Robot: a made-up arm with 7 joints.
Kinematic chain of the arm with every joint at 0, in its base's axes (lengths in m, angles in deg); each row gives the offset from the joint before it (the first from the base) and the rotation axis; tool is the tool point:
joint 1: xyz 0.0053 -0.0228 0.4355 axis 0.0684 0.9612 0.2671
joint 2: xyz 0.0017 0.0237 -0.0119 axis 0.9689 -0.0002 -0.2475
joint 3: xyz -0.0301 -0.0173 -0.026 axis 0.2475 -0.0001 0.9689
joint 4: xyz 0.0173 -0.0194 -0.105 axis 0.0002 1 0
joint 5: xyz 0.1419 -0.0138 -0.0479 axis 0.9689 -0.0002 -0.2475
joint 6: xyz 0.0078 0.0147 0.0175 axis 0.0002 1 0
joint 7: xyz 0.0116 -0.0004 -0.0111 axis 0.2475 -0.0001 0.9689
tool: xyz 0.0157 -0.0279 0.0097
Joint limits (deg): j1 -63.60..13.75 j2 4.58..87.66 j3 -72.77..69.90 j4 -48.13..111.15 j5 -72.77..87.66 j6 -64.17..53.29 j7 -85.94..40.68
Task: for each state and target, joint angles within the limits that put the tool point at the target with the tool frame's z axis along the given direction. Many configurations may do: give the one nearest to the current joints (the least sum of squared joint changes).
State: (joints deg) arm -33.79 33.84 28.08 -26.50 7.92 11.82 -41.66
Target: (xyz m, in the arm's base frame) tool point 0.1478 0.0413 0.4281 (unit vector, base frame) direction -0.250 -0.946 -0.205
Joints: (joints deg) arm -9.35 47.96 41.95 -43.43 38.48 4.03 -42.69
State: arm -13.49 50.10 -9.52 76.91 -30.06 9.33 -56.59
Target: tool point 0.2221 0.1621 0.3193 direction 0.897 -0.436 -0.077
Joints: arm -47.66 75.61 -28.92 53.74 26.45 34.49 -80.71
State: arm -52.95 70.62 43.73 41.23 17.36 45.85 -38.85
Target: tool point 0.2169 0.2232 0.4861 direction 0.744 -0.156 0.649
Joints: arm -63.60 79.62 21.87 57.78 37.02 49.44 -11.77
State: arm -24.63 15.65 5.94 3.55 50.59 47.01 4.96
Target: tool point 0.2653 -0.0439 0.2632 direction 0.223 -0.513 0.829
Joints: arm -37.46 6.60 11.41 37.64 26.19 12.38 12.29
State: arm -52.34 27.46 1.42 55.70 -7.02 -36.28 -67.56
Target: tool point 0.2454 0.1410 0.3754 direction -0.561 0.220 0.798
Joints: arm -58.22 45.37 30.38 65.78 -29.03 -17.27 -70.25
